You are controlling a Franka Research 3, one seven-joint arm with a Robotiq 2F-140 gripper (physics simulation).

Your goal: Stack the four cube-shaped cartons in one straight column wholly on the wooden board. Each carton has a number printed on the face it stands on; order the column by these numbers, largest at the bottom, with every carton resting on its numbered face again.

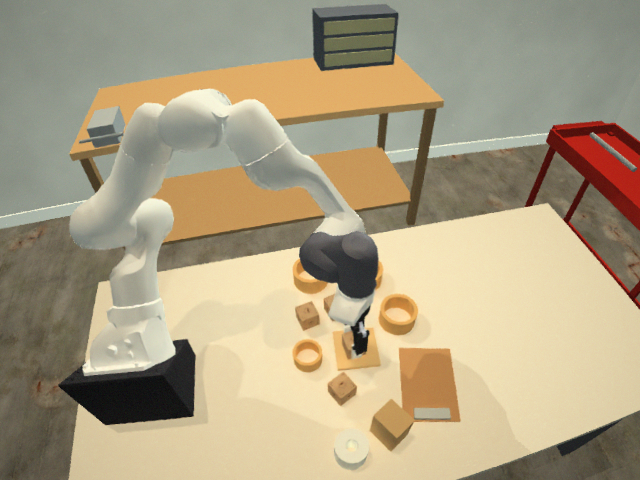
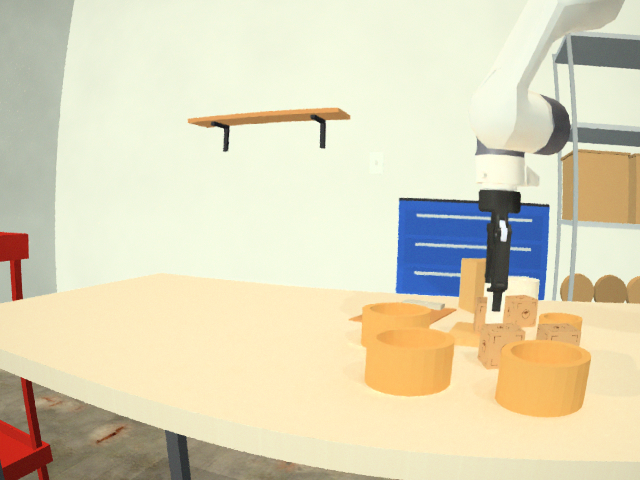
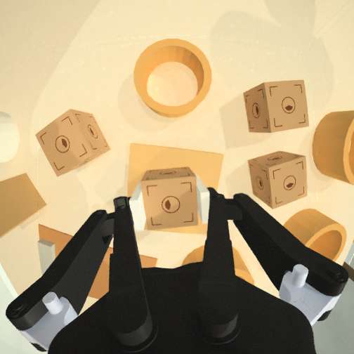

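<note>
My gripper (image 1: pixel 357 351) (image 2: pixel 495 304) (image 3: pixel 169 187) points down over the wooden board (image 1: pixel 372 360) (image 2: pixel 462 336) (image 3: pixel 175 156). It is shut on a brown carton (image 1: pixel 347 343) (image 2: pixel 480 315) (image 3: pixel 170 216), with a white pad against each side. The carton looks upright, at or barely above the board; a gap cannot be told. A second carton (image 1: pixel 342 388) (image 2: pixel 521 311) (image 3: pixel 65 142) stands in front of the board. A third (image 1: pixel 307 315) (image 2: pixel 558 333) (image 3: pixel 285 106) and a fourth (image 1: pixel 328 305) (image 2: pixel 500 345) (image 3: pixel 287 181) stand behind it, apart. The faces underneath are hidden, and I see no numbers.
A small orange ring-shaped bowl (image 1: pixel 307 366) (image 3: pixel 172 110) stands at the board's base side. Larger bowls (image 1: pixel 398 325) (image 2: pixel 409 369) (image 2: pixel 542 387) stand behind and right. A tan box (image 1: pixel 391 423), a white roll (image 1: pixel 351 459) and a brown sheet (image 1: pixel 428 377) lie toward the front.
</note>
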